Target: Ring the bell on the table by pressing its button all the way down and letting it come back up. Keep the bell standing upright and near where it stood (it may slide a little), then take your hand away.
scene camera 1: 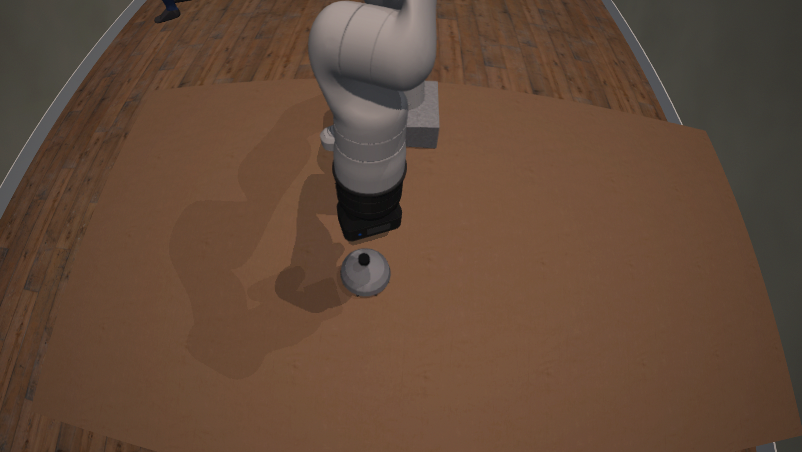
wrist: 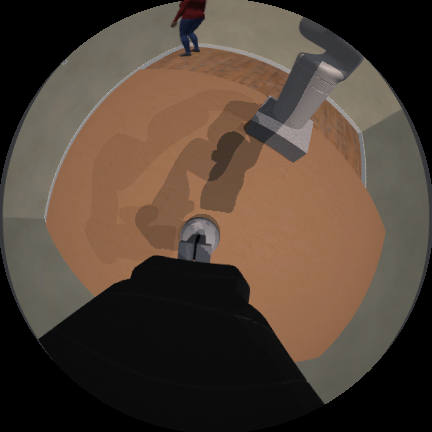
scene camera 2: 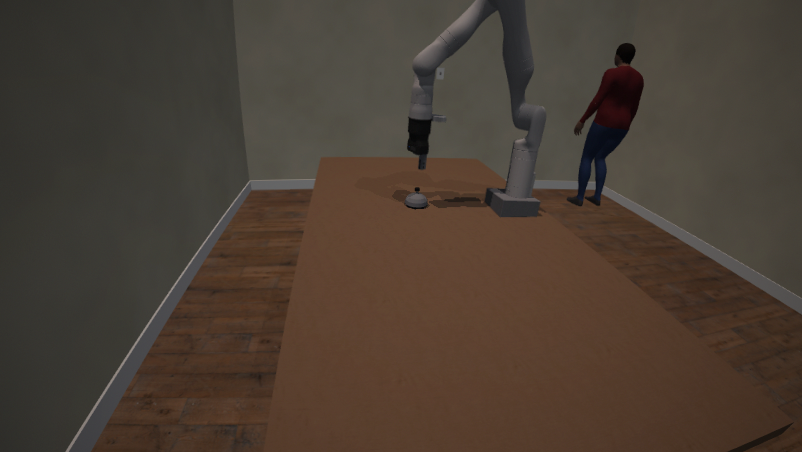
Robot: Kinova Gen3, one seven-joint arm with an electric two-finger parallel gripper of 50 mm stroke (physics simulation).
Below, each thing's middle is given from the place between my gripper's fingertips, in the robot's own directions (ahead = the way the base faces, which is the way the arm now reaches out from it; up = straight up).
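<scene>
The bell [scene camera 1: 369, 280] is 10 cm below my hand, and it is also 1 cm ahead of it.
</scene>
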